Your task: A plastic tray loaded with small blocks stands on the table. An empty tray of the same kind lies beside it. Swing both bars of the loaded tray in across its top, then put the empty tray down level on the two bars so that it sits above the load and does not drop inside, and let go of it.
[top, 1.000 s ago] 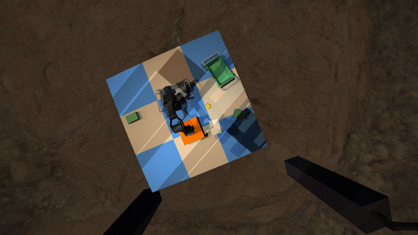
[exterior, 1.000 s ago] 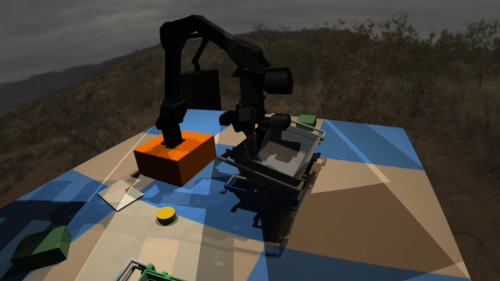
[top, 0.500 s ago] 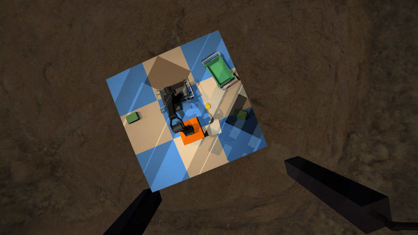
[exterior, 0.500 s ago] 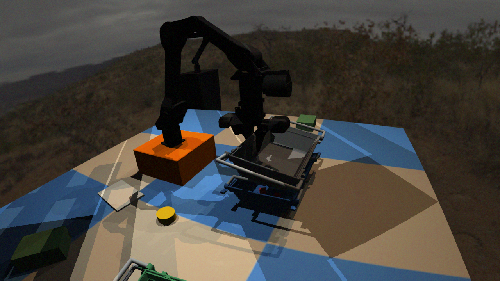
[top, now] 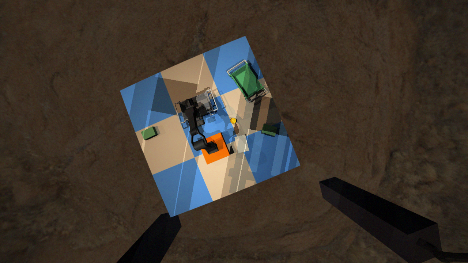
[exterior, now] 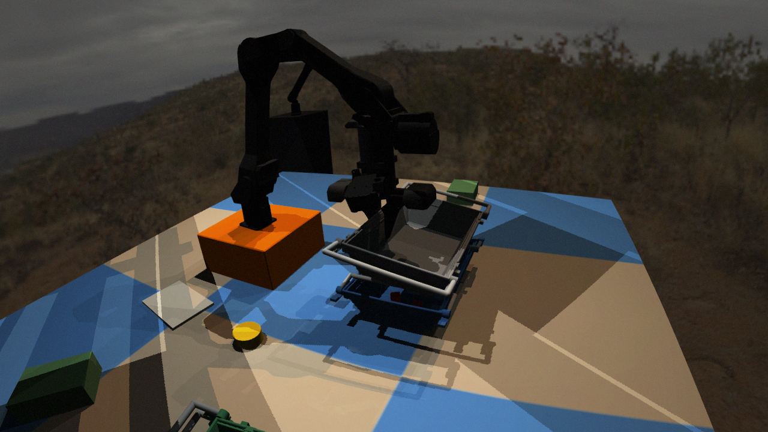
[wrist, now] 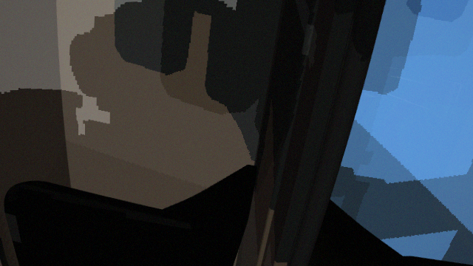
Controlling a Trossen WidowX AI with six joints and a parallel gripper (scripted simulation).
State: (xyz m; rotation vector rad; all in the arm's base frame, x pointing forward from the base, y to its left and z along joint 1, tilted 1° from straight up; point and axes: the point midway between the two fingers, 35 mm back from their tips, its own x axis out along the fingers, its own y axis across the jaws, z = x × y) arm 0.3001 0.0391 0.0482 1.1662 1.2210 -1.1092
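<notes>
Now: gripper tip 70 mm short of the dark plastic tray, 10 mm to the right of it and 20 mm below it. Round my gripper tip: yellow disc: 120 mm behind, 260 mm to the right, 90 mm below; then pale flat square: 330 mm behind, 280 mm to the right, 100 mm below.
</notes>
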